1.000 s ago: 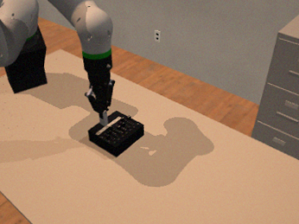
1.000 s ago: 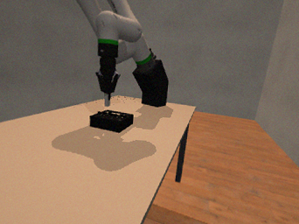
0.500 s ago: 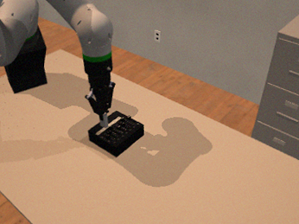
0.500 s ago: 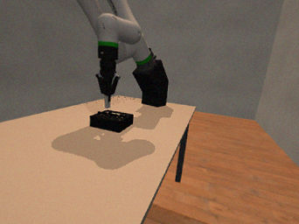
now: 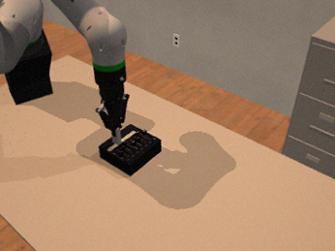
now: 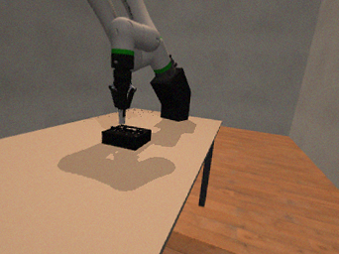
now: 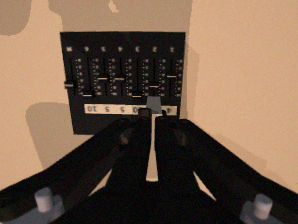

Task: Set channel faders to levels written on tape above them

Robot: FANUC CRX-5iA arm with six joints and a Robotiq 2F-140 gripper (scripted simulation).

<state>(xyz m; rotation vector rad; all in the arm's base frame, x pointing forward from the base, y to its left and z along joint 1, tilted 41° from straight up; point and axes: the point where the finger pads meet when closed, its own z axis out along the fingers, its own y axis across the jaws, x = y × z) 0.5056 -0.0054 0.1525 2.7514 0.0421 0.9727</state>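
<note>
Now: hand 4 cm above the cap 2 and 2 cm short of it. The rest, counted from my hand: cap 4: 4 cm to the left, 4 cm below, 4 cm ahead; then channel 1 cap: 4 cm below, 4 cm ahead, 2 cm to the right; then cap 3: 4 cm below, 2 cm to the left, 1 cm ahead.
</note>
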